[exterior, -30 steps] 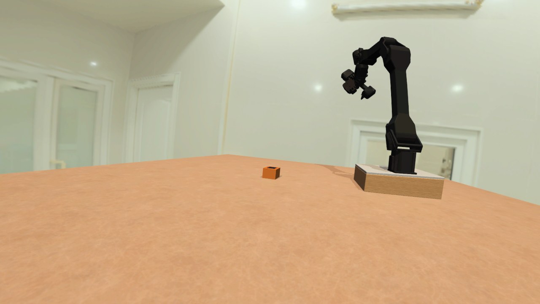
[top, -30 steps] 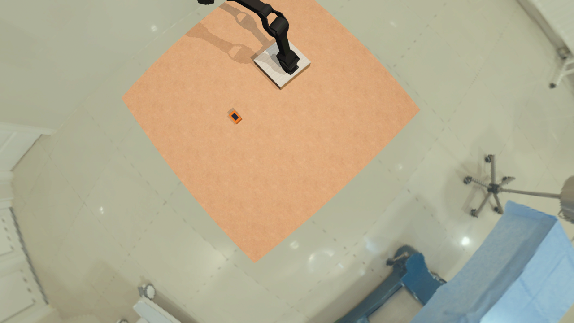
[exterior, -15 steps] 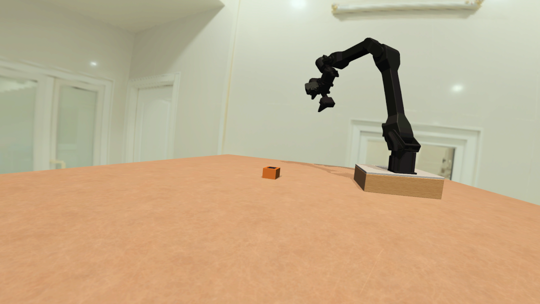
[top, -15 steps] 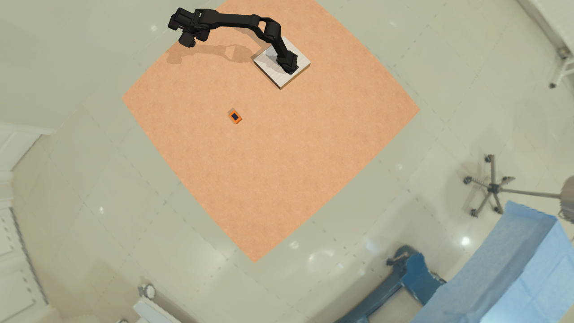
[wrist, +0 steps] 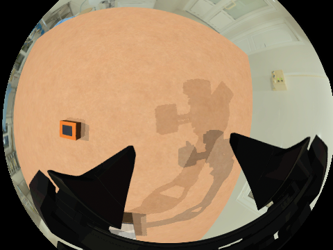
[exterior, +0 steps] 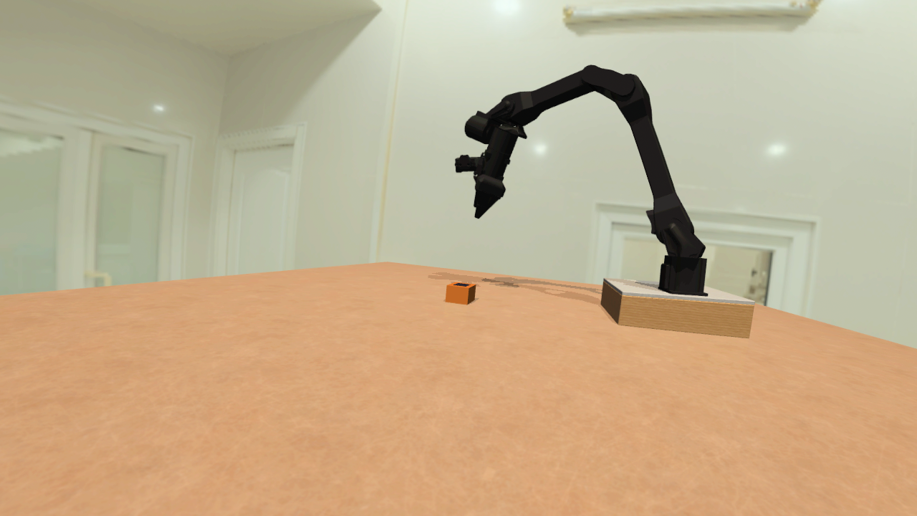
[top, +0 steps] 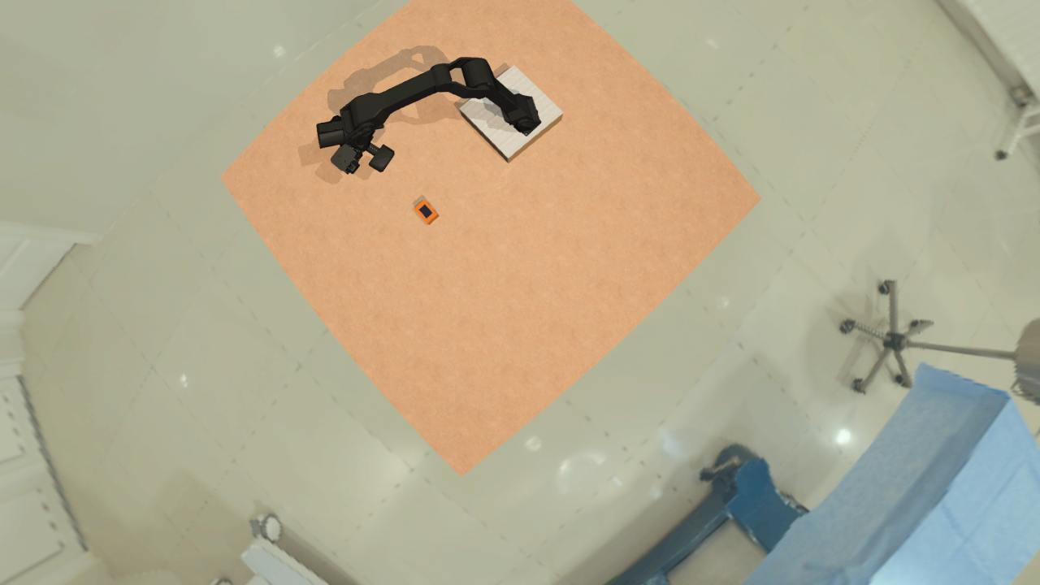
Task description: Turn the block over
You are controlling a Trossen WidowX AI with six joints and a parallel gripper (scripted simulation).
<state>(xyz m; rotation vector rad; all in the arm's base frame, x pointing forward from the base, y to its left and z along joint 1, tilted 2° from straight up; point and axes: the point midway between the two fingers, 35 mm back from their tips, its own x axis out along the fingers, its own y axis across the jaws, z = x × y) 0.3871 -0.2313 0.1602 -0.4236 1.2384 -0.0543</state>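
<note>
Right now the orange block is 2 cm behind my gripper tip, 21 cm to the left of it and 16 cm below it.
</note>
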